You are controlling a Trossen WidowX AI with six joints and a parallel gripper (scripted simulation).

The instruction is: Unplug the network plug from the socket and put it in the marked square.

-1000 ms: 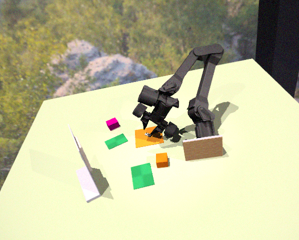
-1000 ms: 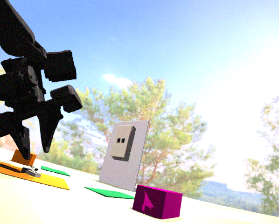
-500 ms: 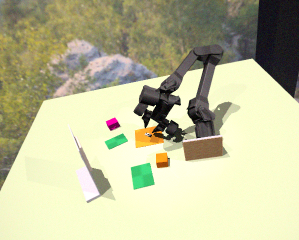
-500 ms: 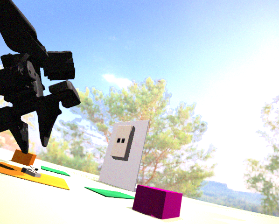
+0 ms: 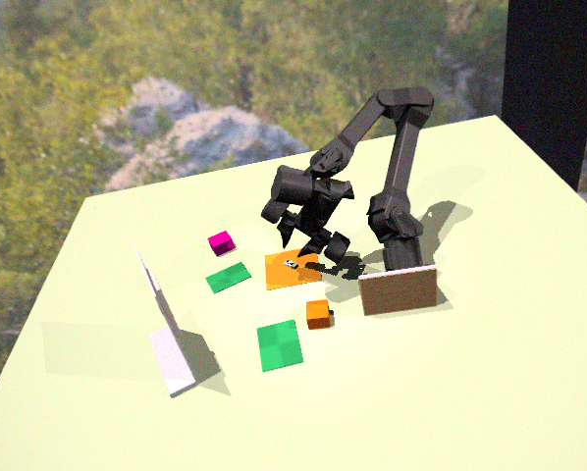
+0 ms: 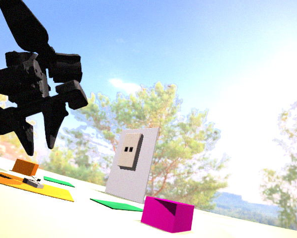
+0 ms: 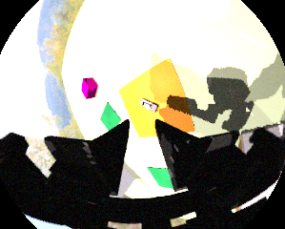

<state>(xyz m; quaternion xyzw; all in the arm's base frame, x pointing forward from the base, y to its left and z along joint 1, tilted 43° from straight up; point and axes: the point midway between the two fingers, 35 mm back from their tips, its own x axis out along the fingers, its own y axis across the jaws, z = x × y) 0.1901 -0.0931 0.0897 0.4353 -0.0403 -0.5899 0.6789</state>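
Now: gripper tip 1 cm short of the network plug, 2 cm to the left of it and 4 cm above it. Round my gripper tip: orange cube: 1 cm behind, 17 cm to the left, 4 cm below; then magenta cube: 15 cm ahead, 15 cm to the right, 4 cm below; then orange marked square: 1 cm ahead, 1 cm to the right, 5 cm below.
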